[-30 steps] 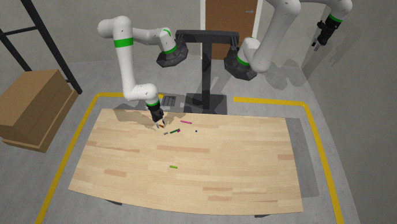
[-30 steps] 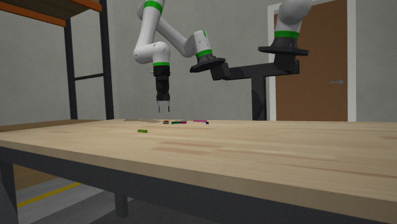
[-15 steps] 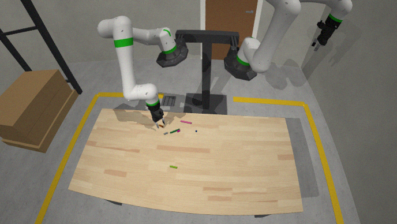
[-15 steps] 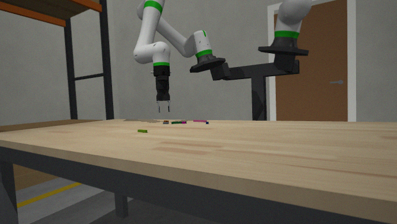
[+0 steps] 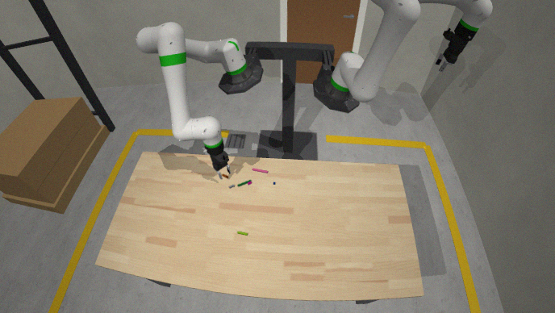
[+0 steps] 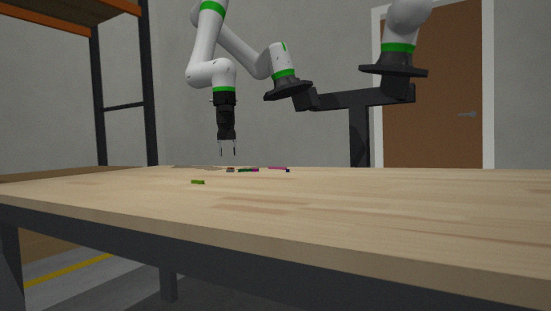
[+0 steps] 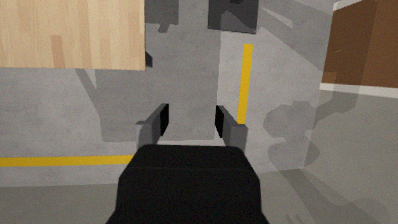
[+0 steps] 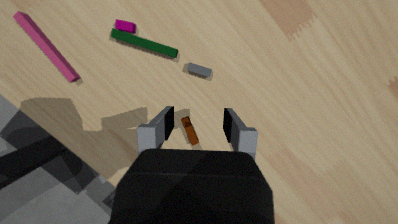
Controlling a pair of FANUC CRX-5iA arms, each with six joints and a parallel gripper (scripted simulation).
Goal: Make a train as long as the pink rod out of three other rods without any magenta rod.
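Observation:
Right now the grey rod is 2 cm ahead of my right hand, 4 cm to the left of it and 7 cm below it. From my right hand the other things lie so: green rod 2 cm behind, 10 cm to the left, 7 cm below; then magenta rod 3 cm behind, 13 cm to the left, 7 cm below; then orange rod 3 cm behind, 2 cm to the right, 7 cm below.

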